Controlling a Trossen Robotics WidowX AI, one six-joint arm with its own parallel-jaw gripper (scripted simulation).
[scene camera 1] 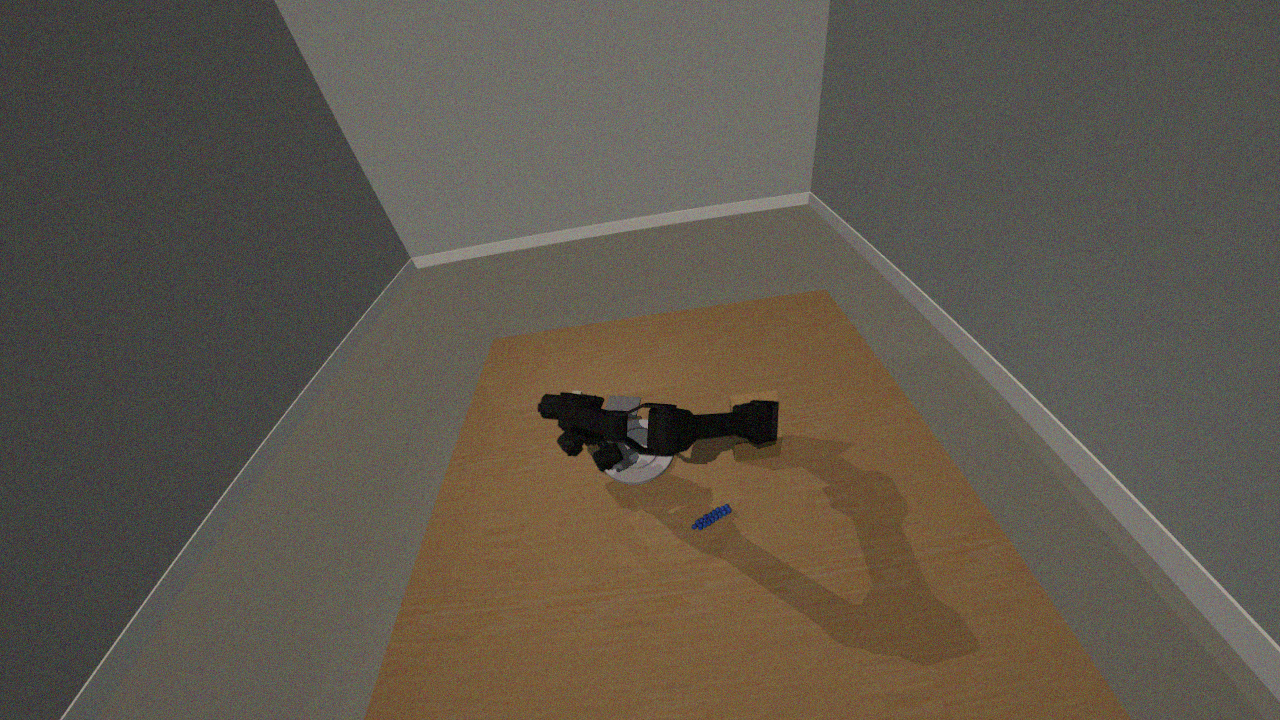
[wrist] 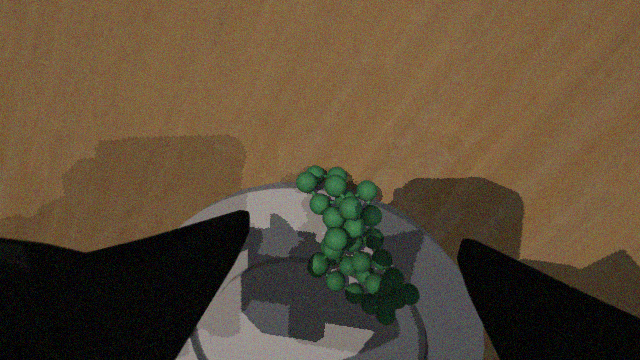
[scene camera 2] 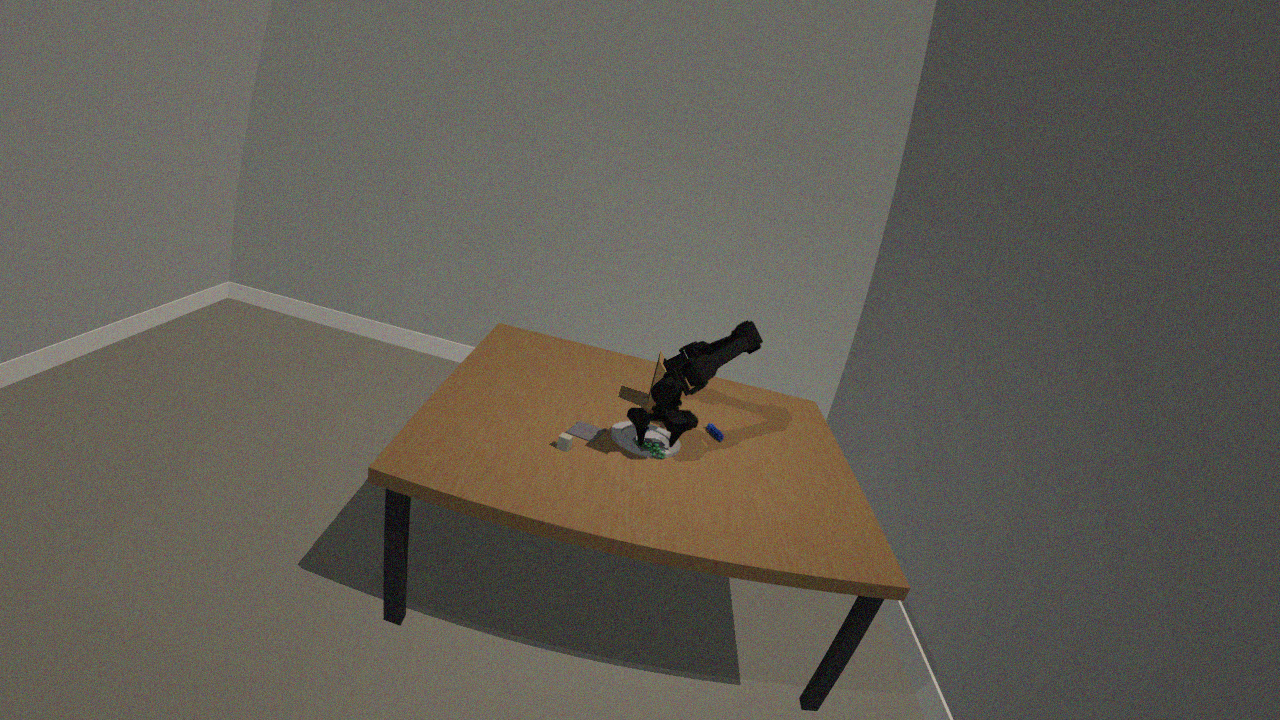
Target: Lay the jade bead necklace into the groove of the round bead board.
In view: my gripper (scene camera 2: 655, 446) and a round bead board (scene camera 1: 631, 459).
My gripper also shows in scene camera 1 (scene camera 1: 602, 456) and in the wrist view (wrist: 350, 234). The round bead board is seen too in the wrist view (wrist: 275, 302).
